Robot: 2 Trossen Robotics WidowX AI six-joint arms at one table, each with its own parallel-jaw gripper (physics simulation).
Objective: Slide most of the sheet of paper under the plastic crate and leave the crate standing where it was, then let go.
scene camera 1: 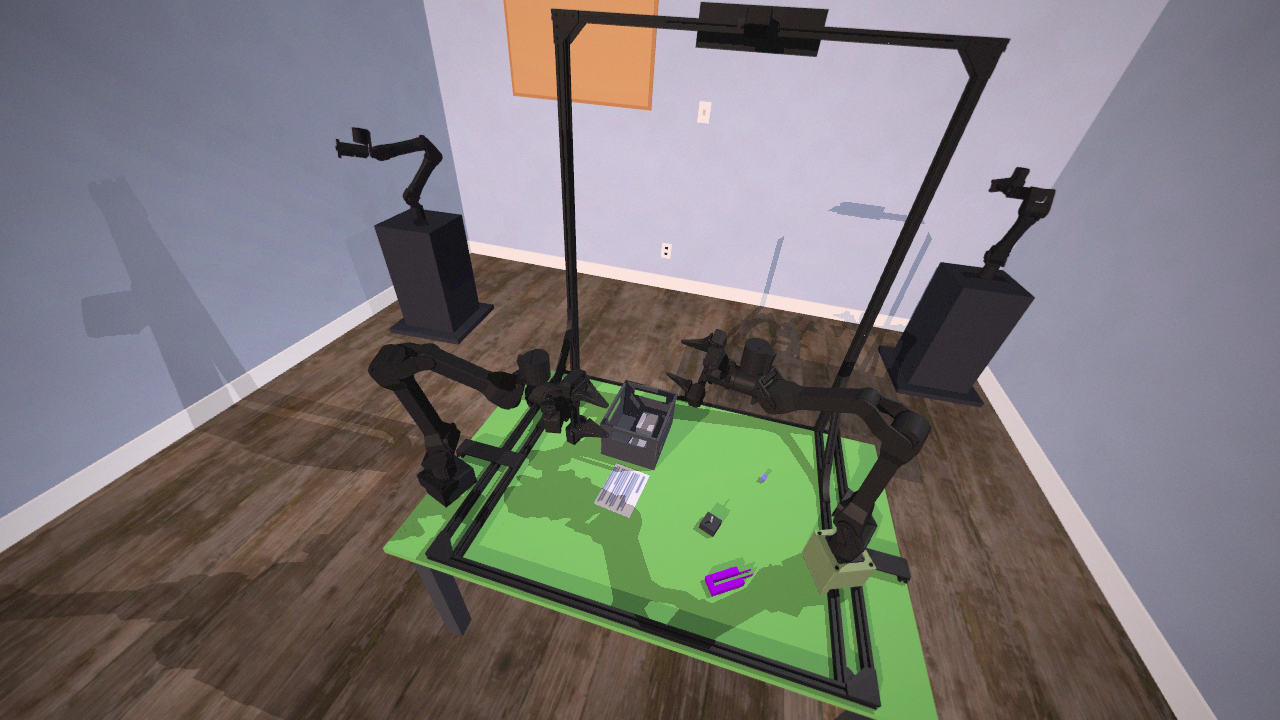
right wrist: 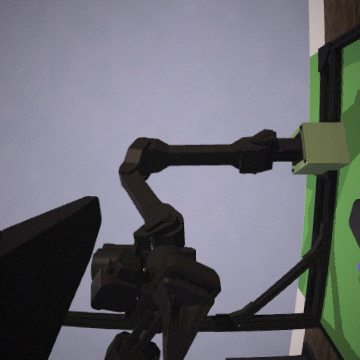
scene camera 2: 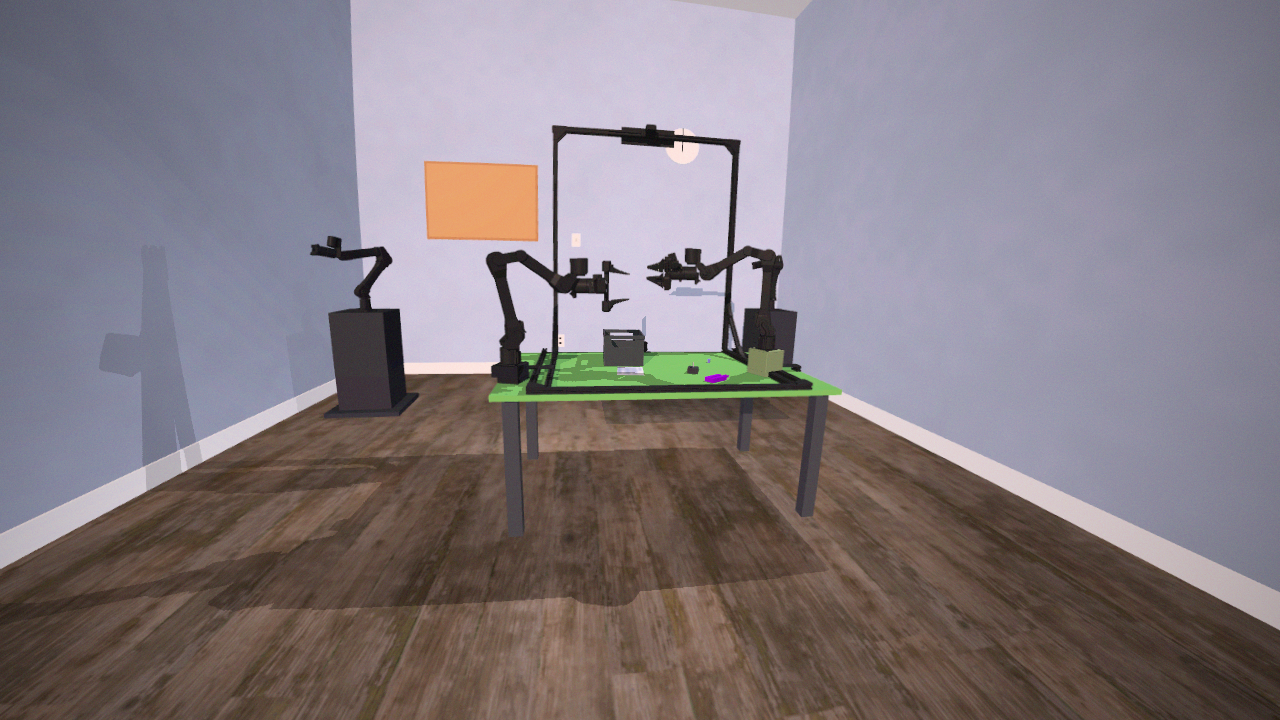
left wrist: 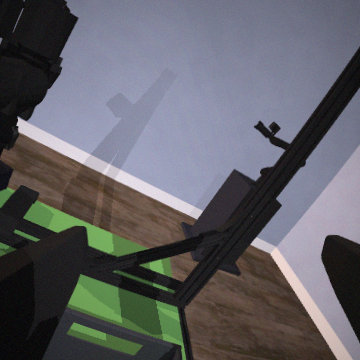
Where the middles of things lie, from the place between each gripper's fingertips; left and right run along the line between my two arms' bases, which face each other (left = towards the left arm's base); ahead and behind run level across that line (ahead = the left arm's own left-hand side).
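From my left hand, I find the white sheet of paper (scene camera 1: 620, 494) 12 cm ahead, 8 cm to the right and 39 cm below. The dark plastic crate (scene camera 1: 621, 427) is 8 cm to the right of my left hand, 8 cm behind it and 33 cm below it.
Measured from my right hand, the dark plastic crate is 30 mm to the left, 280 mm behind and 270 mm below, while the white sheet of paper is 30 mm to the left of my right hand, 80 mm behind it and 340 mm below it.
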